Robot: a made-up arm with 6 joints.
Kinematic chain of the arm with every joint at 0, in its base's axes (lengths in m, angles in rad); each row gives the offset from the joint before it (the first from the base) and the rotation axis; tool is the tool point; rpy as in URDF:
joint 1: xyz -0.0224 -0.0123 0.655 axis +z
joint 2: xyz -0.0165 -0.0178 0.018 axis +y
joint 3: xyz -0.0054 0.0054 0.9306 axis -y
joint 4: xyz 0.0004 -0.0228 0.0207 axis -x
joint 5: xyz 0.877 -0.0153 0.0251 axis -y
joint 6: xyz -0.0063 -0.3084 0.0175 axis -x
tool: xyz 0.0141 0.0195 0 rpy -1.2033 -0.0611 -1.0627
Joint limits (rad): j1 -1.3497..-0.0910 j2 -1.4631..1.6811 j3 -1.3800..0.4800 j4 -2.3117..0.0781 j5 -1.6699..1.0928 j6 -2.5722..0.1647
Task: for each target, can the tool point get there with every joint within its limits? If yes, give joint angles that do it. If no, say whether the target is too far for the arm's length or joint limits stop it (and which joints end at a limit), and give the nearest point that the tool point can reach.
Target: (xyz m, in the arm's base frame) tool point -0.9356 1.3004 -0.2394
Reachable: no: joint limits stop it (at a limit: joint 1, joint 2, joint 4, joint 5) | nearest point 0.0369 0.1640 0.2115 | short by 1.562 m
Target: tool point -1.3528 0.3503 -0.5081
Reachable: no: joint limits stop it (at a limit: joint 1, joint 2) | nearest point -0.3504 -0.2518 0.0548 | short by 1.298 m
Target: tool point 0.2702 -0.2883 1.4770
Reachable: yes | joints -0.9021 -0.5973 -0.2286 -2.0198 -0.2229 -2.1077
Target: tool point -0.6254 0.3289 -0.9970
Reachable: no: joint limits stop it (at a limit: joint 1, joint 2) | nearest point -0.2136 -0.3528 -0.1324 | short by 1.175 m
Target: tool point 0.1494 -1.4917 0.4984
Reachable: yes | joints -1.2189 1.1159 0.3338 -0.1478 0.7568 -0.7241
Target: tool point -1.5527 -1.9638 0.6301
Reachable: no: too far | nearest point -0.0547 -1.5994 0.6308 | short by 1.542 m
